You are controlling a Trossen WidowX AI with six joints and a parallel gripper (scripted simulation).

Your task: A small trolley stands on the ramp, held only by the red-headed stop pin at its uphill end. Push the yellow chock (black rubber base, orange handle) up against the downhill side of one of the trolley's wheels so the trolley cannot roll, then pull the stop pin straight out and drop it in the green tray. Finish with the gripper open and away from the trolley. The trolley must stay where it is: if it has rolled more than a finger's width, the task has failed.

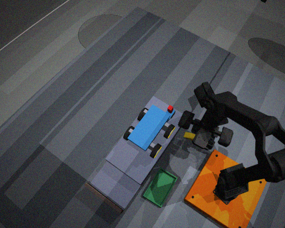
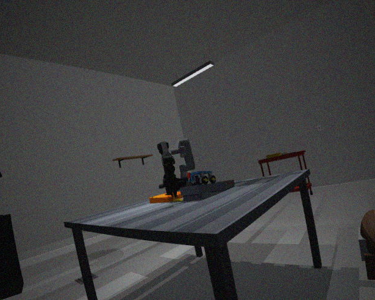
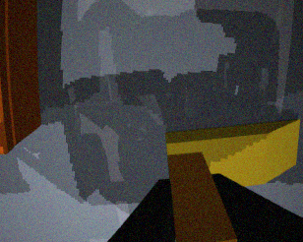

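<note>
Now: gripper tip 16 cm to the right of the lilac ramp, 13 cm short of it and 2 cm below it. From my gripper tip the other things lie so: yellow chock 2 cm ahead, 1 cm to the left, 1 cm below; then blue trolley 15 cm to the left, 13 cm ahead, 8 cm above; then red-headed stop pin 13 cm ahead, 10 cm above, 5 cm to the left.
</note>
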